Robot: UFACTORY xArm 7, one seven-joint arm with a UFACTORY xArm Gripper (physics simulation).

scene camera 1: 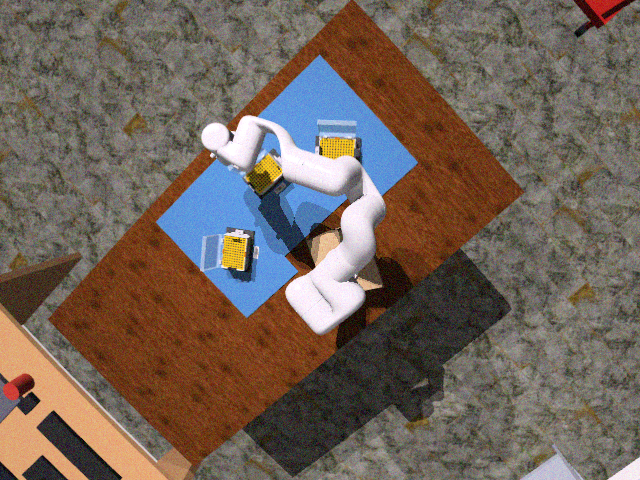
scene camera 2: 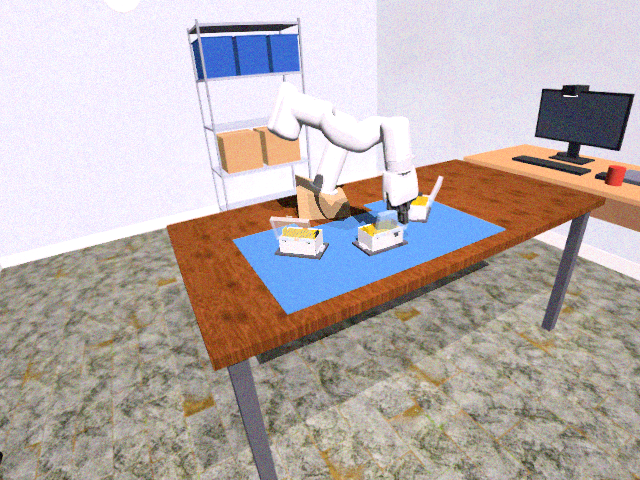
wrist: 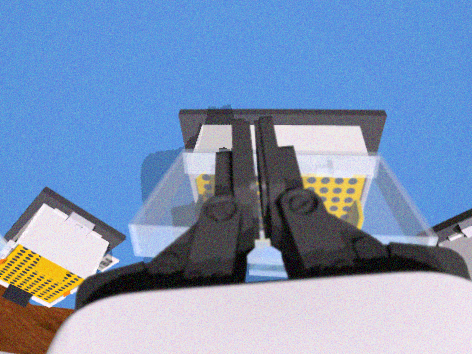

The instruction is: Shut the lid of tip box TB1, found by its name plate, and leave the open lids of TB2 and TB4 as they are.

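Places are measured from the arm's base along level axes (x ahead, y left, z up), in centimetres.
Where they show: gripper, fingertip midpoint: [scene camera 2: 403, 222] [wrist: 253, 146]; arm's base, link origin: [scene camera 2: 322, 188].
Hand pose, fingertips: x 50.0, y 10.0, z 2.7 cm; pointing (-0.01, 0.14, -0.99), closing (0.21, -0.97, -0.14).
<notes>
Each offset is from my fingertips to the top centre of the thing. Level surfaces: height alone.
The middle tip box {dx -10.9, dy -3.1, dz -4.6 cm} [scene camera 1: 264, 175] [scene camera 2: 381, 239] [wrist: 320, 138] is white with yellow tips on a dark base. Its clear lid {dx -3.4, dy -1.7, dz +4.4 cm} [scene camera 2: 386, 220] [wrist: 161, 240] is tilted, neither flat nor shut. My gripper [scene camera 2: 402, 219] [wrist: 253, 146] is shut and empty, with its fingers low over this lid in the wrist view; contact is unclear. In scene camera 1 the arm hides the gripper and most of that lid. Another tip box [scene camera 1: 337, 148] [scene camera 2: 300, 241] and a third tip box {dx -28.1, dy +20.3, dz -4.6 cm} [scene camera 1: 236, 252] [scene camera 2: 419, 208] have raised open lids. The name plates are too small to read.
The boxes stand on a blue mat {dz -11.2 cm} [scene camera 1: 320, 87] [scene camera 2: 305, 289] [wrist: 300, 50] on a brown wooden table {dz -11.5 cm} [scene camera 1: 155, 351] [scene camera 2: 196, 268]. The arm [scene camera 1: 320, 170] [scene camera 2: 351, 129] reaches over the mat, above the middle box. A desk with a monitor [scene camera 2: 584, 118] stands beyond the table.
</notes>
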